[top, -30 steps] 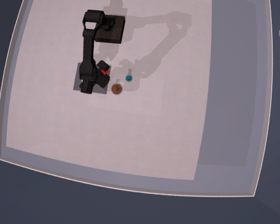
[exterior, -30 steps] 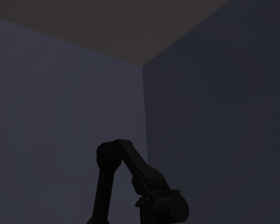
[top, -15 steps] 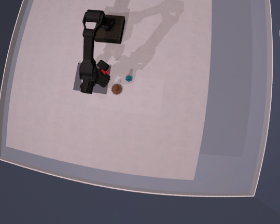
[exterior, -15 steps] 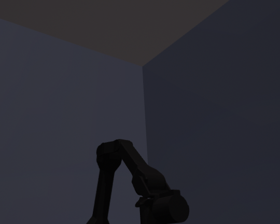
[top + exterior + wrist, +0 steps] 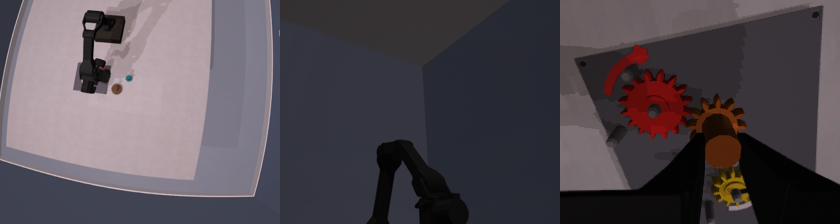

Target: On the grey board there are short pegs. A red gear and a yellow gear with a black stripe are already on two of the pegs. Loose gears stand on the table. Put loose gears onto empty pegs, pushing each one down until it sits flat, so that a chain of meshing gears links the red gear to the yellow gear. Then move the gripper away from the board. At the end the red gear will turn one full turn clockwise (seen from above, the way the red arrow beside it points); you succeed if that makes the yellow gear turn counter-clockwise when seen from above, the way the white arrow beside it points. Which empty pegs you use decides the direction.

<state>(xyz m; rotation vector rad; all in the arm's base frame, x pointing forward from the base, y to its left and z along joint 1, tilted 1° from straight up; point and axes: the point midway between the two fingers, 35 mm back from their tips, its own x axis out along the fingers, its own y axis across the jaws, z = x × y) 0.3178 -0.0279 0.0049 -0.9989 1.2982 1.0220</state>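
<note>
Now: the teal gear 20 mm behind my gripper tip, 180 mm to the left of it and 40 mm below it. The rest, counted from my gripper tip: yellow gear: 70 mm to the right, 40 mm below; then orange gear: 10 mm below; then red arrow: 50 mm behind, 50 mm to the left, 40 mm below.
</note>
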